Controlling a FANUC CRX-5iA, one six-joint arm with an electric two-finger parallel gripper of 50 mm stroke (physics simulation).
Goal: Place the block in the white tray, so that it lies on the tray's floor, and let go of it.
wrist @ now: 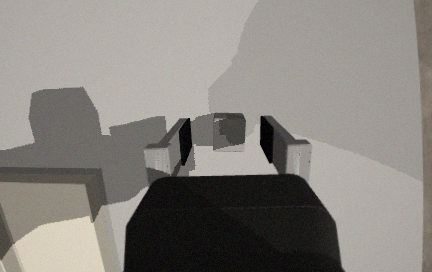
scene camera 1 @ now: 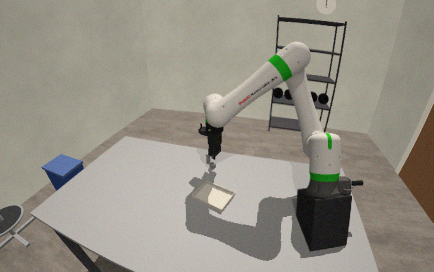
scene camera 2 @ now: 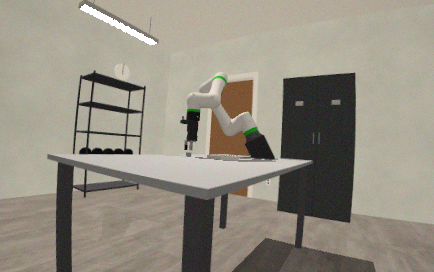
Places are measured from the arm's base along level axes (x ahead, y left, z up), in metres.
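Where they show: gripper, fingertip midpoint: (wrist: pixel 225 131) (scene camera 1: pixel 211 161) (scene camera 2: pixel 188 150); arm's base, origin of the base link: (scene camera 1: pixel 323 192) (scene camera 2: pixel 254 139).
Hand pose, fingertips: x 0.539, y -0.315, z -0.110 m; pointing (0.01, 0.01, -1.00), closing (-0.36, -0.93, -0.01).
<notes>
Each offset is from my fingertips to the top centre of the thing. Level surfaces: height alone.
The small grey block @(0.008 m back, 0.000 m left, 0.016 m down) (scene camera 1: pixel 212 168) (scene camera 2: pixel 188 154) (wrist: pixel 229 133) lies on the table beside the tray, partly in shadow. My gripper (scene camera 1: pixel 210 161) (scene camera 2: pixel 188 146) (wrist: pixel 225 131) is open and empty, pointing down close above the block. In the wrist view the block shows between the two fingers, with a gap on each side, slightly nearer the right finger. The white tray @(0.055 m back, 0.237 m left, 0.023 m down) (scene camera 1: pixel 218 196) (wrist: pixel 60 245) lies apart from the block, at the lower left of the wrist view; it is seen almost edge-on in scene camera 2. No block shows in it.
The table @(0.043 m down) (scene camera 1: pixel 115 185) (scene camera 2: pixel 165 172) carries the arm's black base (scene camera 1: pixel 324 220) (scene camera 2: pixel 260 146) on the far side of the tray from the block. The tray's raised rim stands near the gripper. A shelf rack (scene camera 1: pixel 306 21) stands behind the table.
</notes>
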